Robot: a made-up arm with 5 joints.
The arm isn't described. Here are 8 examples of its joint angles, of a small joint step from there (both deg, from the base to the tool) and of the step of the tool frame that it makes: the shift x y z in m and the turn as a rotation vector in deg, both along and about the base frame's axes.
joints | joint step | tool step
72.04 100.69 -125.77 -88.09 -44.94 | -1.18 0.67 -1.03 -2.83 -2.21 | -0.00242 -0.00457 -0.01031 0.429 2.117 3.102
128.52 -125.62 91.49 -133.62 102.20 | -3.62 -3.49 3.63 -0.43 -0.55 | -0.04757 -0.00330 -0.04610 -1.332 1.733 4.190
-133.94 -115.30 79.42 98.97 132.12 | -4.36 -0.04 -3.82 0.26 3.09 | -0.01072 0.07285 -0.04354 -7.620 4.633 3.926
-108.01 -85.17 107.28 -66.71 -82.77 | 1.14 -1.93 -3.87 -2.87 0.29 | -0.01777 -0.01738 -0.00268 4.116 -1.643 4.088
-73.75 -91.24 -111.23 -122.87 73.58 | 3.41 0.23 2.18 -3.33 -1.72 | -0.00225 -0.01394 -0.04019 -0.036 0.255 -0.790
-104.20 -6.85 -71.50 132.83 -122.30 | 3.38 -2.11 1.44 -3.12 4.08 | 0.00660 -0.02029 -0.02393 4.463 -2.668 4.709
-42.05 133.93 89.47 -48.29 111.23 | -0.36 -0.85 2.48 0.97 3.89 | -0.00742 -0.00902 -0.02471 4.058 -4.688 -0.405
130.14 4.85 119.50 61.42 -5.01 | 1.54 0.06 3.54 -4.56 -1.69 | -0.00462 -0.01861 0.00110 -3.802 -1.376 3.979
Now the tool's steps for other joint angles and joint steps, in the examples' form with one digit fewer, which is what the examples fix.
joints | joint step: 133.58 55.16 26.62 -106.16 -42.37 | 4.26 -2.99 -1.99 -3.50 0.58
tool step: 0.0257 -0.0369 -0.0037 4.02 -1.57 1.19
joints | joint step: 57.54 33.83 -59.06 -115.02 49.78 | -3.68 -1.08 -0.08 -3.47 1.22
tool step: 0.0077 -0.0244 -0.0278 -2.73 -2.04 -2.58
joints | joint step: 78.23 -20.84 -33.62 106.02 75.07 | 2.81 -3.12 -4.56 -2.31 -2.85
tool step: -0.0191 0.0153 -0.0345 4.19 0.56 -1.52
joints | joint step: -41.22 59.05 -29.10 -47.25 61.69 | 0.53 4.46 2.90 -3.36 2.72
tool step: -0.0232 0.0501 -0.0126 -1.87 2.14 9.08
